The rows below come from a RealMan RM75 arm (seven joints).
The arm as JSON. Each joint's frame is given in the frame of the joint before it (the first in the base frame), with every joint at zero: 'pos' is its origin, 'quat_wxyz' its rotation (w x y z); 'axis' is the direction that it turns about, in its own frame. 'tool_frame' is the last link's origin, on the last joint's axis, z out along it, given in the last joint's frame.
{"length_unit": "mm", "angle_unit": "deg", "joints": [
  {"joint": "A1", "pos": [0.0, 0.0, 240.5], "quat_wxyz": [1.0, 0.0, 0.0, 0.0], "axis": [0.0, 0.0, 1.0]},
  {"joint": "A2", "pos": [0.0, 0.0, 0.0], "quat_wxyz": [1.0, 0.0, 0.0, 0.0], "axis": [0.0, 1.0, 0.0]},
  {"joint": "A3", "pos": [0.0, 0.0, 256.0], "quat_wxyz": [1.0, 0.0, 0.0, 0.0], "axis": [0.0, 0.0, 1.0]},
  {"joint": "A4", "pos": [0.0, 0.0, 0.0], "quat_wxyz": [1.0, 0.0, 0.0, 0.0], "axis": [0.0, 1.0, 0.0]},
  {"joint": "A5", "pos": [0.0, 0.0, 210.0], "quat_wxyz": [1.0, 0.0, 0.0, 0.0], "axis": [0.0, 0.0, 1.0]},
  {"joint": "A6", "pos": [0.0, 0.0, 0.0], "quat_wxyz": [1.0, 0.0, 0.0, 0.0], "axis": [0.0, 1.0, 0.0]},
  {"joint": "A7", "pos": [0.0, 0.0, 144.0], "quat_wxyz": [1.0, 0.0, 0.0, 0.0], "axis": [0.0, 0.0, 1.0]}
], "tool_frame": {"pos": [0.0, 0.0, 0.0], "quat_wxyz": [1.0, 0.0, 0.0, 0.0]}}
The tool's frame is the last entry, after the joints.
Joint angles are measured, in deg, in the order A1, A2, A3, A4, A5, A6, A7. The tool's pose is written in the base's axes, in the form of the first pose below.
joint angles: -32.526, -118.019, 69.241, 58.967, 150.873, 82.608, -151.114
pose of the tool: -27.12, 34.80, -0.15; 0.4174, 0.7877, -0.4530; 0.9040, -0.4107, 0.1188; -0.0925, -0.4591, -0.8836
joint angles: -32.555, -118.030, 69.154, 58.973, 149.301, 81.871, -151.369
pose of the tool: -26.75, 35.03, -0.28; 0.4216, 0.7994, -0.4280; 0.9044, -0.4050, 0.1345; -0.0658, -0.4438, -0.8937
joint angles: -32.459, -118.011, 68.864, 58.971, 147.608, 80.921, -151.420
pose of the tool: -26.46, 35.29, -0.33; 0.4256, 0.8115, -0.4003; 0.9043, -0.3978, 0.1550; -0.0334, -0.4280, -0.9032
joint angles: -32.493, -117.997, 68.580, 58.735, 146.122, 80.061, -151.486
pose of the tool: -26.21, 35.53, -0.41; 0.4264, 0.8228, -0.3756; 0.9045, -0.3905, 0.1714; -0.0057, -0.4128, -0.9108
